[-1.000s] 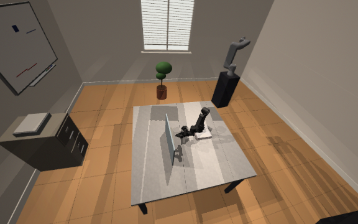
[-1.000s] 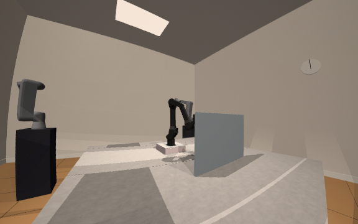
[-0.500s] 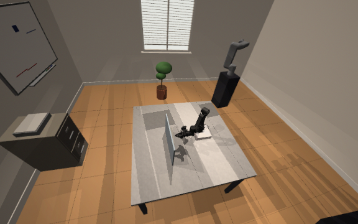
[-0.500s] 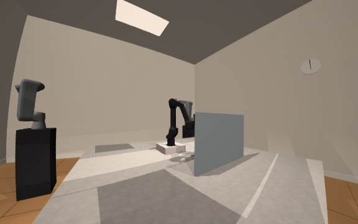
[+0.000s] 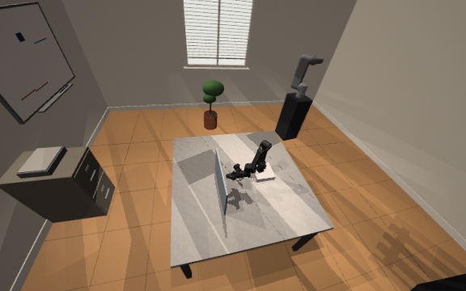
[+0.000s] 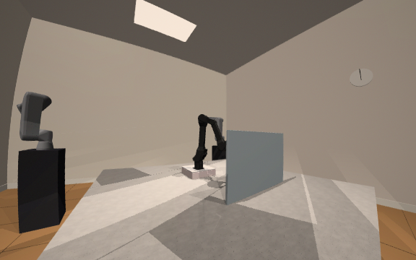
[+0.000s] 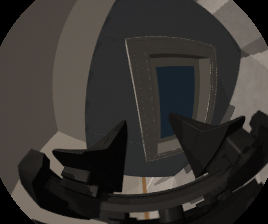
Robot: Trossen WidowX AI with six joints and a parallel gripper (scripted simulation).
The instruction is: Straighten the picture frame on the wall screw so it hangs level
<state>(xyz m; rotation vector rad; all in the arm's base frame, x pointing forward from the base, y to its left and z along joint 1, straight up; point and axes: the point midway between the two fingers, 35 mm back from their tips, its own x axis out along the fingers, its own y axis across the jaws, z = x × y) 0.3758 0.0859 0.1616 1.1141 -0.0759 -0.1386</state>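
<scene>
Right now the picture frame is 5 cm below my gripper tip, 3 cm to the right of it and 2 cm ahead of it. Also, from my gripper tip: grey wall panel (6 cm below, 3 cm ahead, 1 cm to the right).
</scene>
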